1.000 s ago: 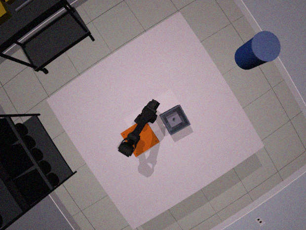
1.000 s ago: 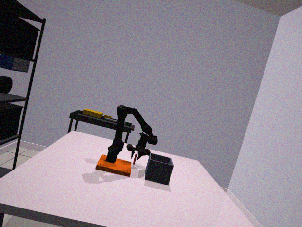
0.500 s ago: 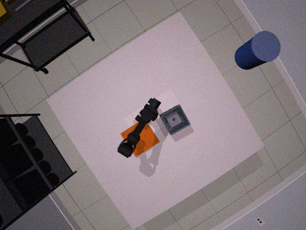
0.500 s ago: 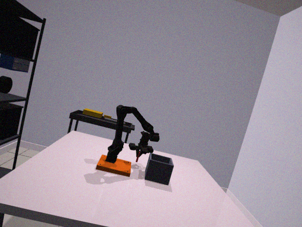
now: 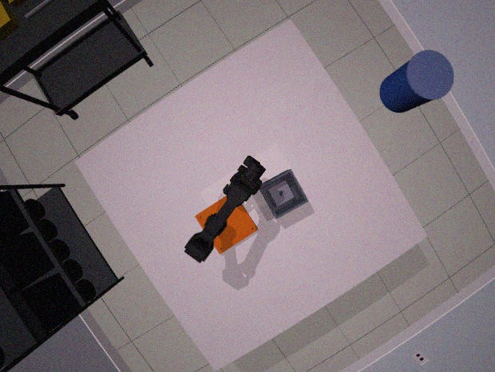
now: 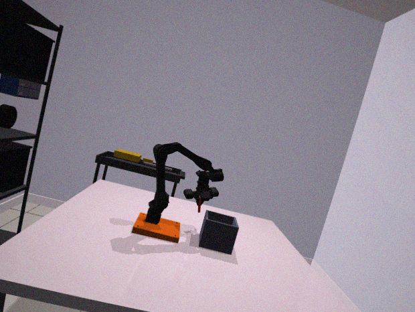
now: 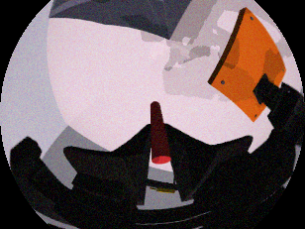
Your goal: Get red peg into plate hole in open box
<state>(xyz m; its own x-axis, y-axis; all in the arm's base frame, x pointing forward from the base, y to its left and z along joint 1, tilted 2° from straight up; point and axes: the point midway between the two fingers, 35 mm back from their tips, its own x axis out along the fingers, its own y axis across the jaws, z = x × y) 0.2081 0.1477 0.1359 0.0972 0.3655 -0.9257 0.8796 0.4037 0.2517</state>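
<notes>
Now: gripper tip 18 cm to the left of the plate, 12 cm short of it and 8 cm above it. Also, from my gripper tip: red peg (1 cm to the right).
</notes>
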